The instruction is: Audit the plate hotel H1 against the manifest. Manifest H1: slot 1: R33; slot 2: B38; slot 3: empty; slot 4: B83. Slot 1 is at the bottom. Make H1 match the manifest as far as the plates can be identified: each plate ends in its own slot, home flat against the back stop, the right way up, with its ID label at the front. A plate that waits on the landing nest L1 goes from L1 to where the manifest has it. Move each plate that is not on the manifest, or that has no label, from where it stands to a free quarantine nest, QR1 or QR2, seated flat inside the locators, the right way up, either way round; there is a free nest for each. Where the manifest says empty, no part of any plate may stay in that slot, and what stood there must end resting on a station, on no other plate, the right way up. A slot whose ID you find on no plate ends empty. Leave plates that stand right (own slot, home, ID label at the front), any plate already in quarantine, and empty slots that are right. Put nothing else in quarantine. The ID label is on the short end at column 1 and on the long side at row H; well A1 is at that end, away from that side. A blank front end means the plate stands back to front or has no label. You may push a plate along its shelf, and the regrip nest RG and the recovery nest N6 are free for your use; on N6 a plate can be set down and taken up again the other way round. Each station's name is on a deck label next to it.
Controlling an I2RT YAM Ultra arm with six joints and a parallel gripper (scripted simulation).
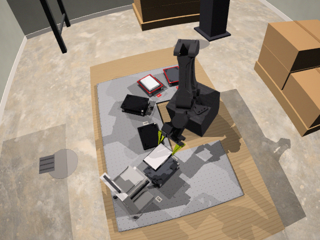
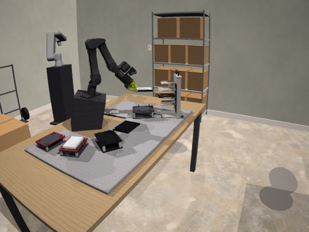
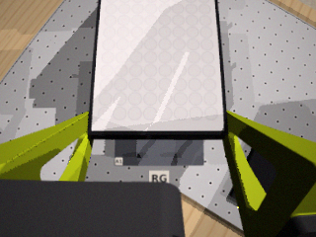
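Right now my hand is 15 cm above the regrip nest, 4 cm short of it and 2 cm to the right of it. Also, from my hand: RG deck label 21 cm below, 5 cm behind, 2 cm to the right; then H1 deck label 21 cm below, 15 cm to the left, 13 cm ahead; then dark well plate 22 cm ahead, 8 cm to the left, 5 cm below.
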